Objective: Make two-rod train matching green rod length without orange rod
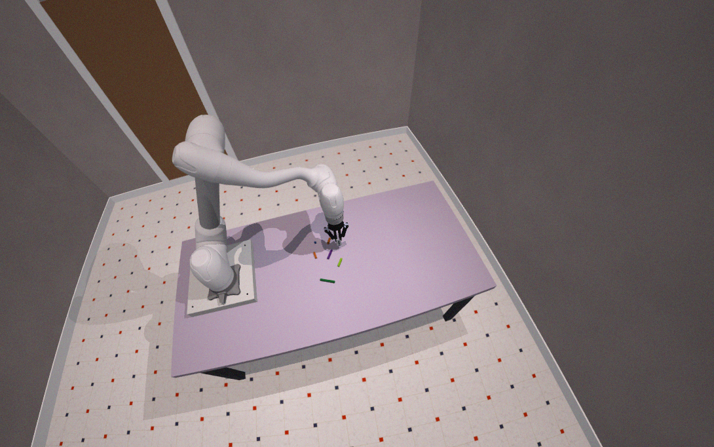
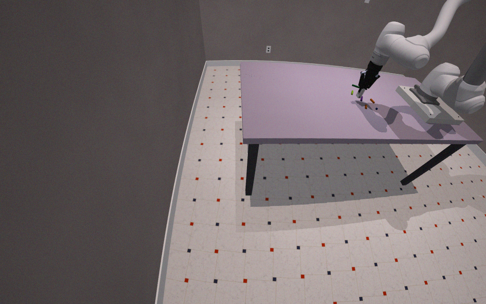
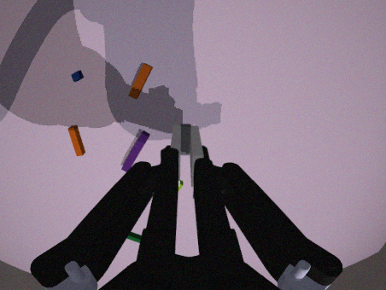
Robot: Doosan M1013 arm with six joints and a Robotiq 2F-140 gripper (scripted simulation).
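My gripper is now 70 mm above the purple rod, 60 mm past it and 30 mm to the left of it. The rest, counted from my hand: grey rod 30 mm below; then lime rod 100 mm to the right, 70 mm below, 20 mm behind; then small blue rod 130 mm behind, 70 mm below, 60 mm to the left.
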